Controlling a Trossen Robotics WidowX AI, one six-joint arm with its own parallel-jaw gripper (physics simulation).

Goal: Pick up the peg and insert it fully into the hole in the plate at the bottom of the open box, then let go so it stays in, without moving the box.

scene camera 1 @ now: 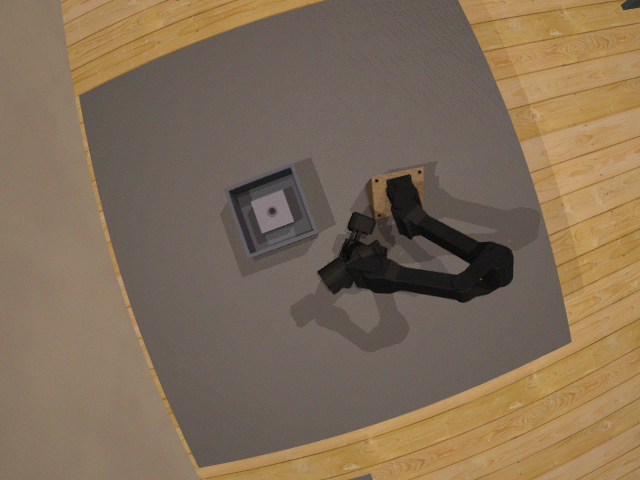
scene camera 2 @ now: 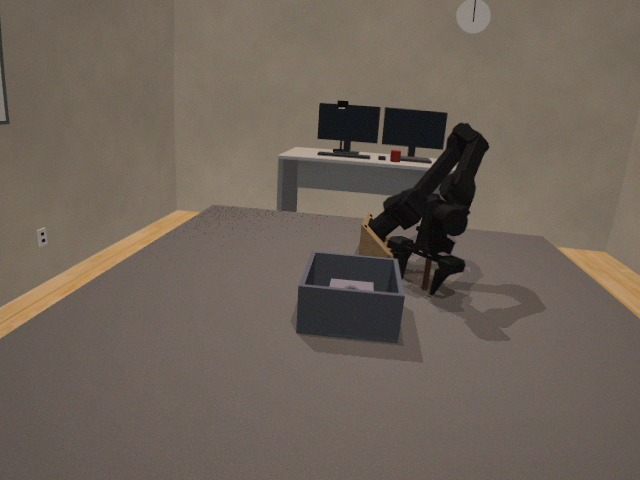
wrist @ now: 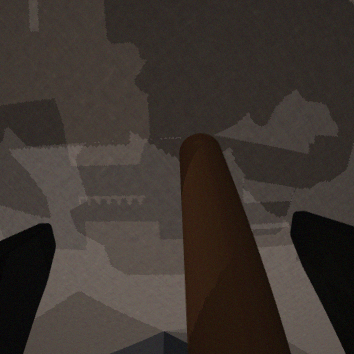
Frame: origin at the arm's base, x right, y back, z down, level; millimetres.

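Where they show: gripper, fingertip midpoint: (scene camera 2: 415,287) (wrist: 173,231); arm's base, link origin: (scene camera 1: 399,187) (scene camera 2: 376,230).
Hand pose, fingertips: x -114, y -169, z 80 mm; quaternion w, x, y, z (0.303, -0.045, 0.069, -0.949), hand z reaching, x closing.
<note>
Things, the pixels of their top centre, and the offset from my fingertips. Level surfaces: height alone.
- brown peg, top centre: (scene camera 2: 429,258) dx -23, dy +16, dz -71 mm
- open grey box, top centre: (scene camera 2: 353,271) (scene camera 1: 270,210) dx +138, dy -163, dz -89 mm
- pale plate, top centre: (scene camera 2: 351,287) (scene camera 1: 272,211) dx +138, dy -163, dz -52 mm
- grey mat, surface height: dz +9 mm
The brown peg (scene camera 2: 426,273) (wrist: 215,240) stands upright on the grey mat, outside the box; it does not show in scene camera 1. My gripper (scene camera 2: 418,284) (wrist: 173,231) is open and lowered around the peg, with one finger on each side and a gap on both sides in the wrist view. The peg's upper end is hidden by the gripper in scene camera 2. The open grey box (scene camera 1: 306,201) (scene camera 2: 348,315) stands apart from the gripper, and its corner shows in the wrist view. The pale plate (scene camera 1: 281,201) (scene camera 2: 336,283) lies inside, with a round hole (scene camera 1: 271,210) in its middle.
The arm's wooden base block (scene camera 1: 379,198) (scene camera 2: 373,242) stands behind the box and near the gripper. The grey mat (scene camera 1: 206,335) lies under the box and arm. A desk (scene camera 2: 287,186) with two monitors and a red mug (scene camera 2: 395,156) stands in the background.
</note>
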